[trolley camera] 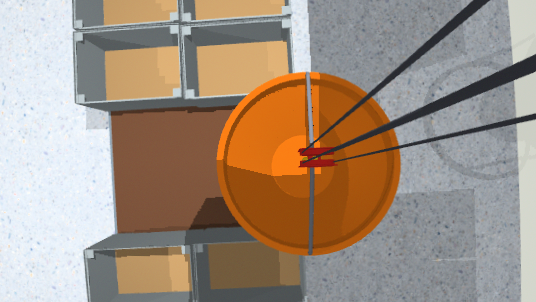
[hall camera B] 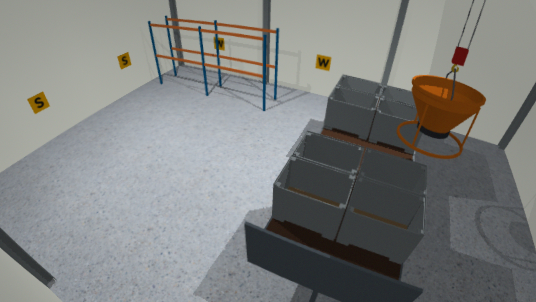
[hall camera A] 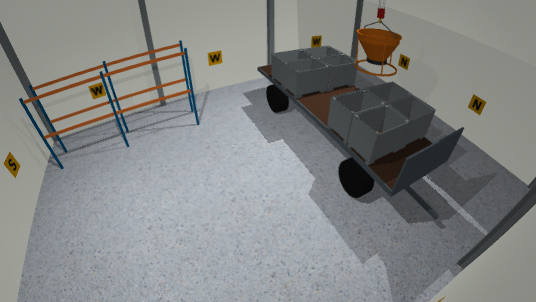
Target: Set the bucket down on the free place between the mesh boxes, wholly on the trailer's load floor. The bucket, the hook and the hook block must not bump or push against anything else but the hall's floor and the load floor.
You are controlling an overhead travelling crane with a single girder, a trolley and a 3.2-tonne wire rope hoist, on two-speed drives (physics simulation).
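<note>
The orange bucket [hall camera A: 378, 44] [hall camera B: 440, 111] [trolley camera: 260, 130] hangs upright in the air from my hook [hall camera A: 380, 21] [hall camera B: 455, 68], which holds its bail under the red hook block [hall camera A: 381, 13] [hall camera B: 460, 56] [trolley camera: 318, 163]. The brown load floor [hall camera A: 325, 103] [trolley camera: 165, 170] shows between two groups of grey mesh boxes [hall camera A: 392, 142] [hall camera B: 310, 210] [trolley camera: 90, 65]. In the trolley view the bucket covers the right end of this gap and reaches past the trailer's right side. Its rim overlaps box edges above and below in that view. The load floor under it is hidden.
The trailer's grey end board [hall camera A: 432, 160] [hall camera B: 320, 265] stands at its near end. A blue and orange rack [hall camera A: 120, 120] [hall camera B: 264, 75] stands across the hall. A wall [hall camera A: 450, 75] [trolley camera: 527, 225] rises beyond the bucket's side of the trailer.
</note>
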